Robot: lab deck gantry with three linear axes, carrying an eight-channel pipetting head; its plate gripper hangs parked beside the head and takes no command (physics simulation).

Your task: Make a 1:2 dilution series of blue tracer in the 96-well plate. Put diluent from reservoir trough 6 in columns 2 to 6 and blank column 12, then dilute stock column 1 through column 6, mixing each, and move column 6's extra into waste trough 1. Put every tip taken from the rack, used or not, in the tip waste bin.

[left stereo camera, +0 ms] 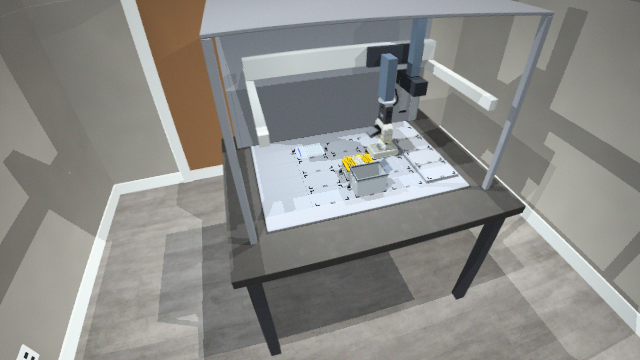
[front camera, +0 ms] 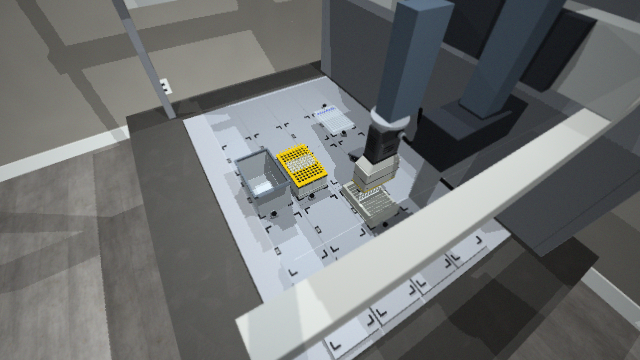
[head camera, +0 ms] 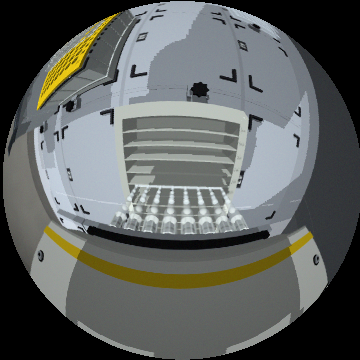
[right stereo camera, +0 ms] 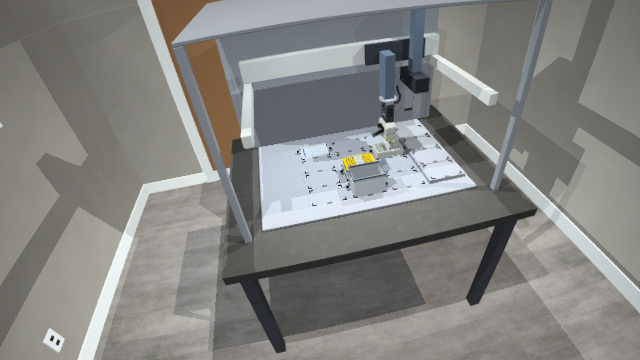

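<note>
The pipetting head (front camera: 376,170) (left stereo camera: 384,131) is low over the pale reservoir (front camera: 381,218) (head camera: 118,150) (right stereo camera: 390,151). It carries a row of clear tips (head camera: 182,220), whose lower ends reach into the reservoir area and hide its near troughs. Whether they touch liquid I cannot tell. The 96-well plate (front camera: 337,122) (left stereo camera: 314,150) (right stereo camera: 316,151) lies at the back, with blue in one end column. The yellow tip rack (front camera: 315,178) (head camera: 65,75) holds white tips in its middle rows; other holes are empty. The grey tip waste bin (front camera: 276,201) (left stereo camera: 370,186) stands beside it. My parked gripper (left stereo camera: 407,111) (right stereo camera: 415,111) is open and empty.
A pale gantry beam (front camera: 425,210) (left stereo camera: 310,59) crosses in front of the deck in the front view. The gripper's dark block (front camera: 465,117) (right stereo camera: 416,80) hangs beside the head. Frame posts (left stereo camera: 515,110) (right stereo camera: 212,140) stand at the table's corners. Black corner brackets mark deck positions.
</note>
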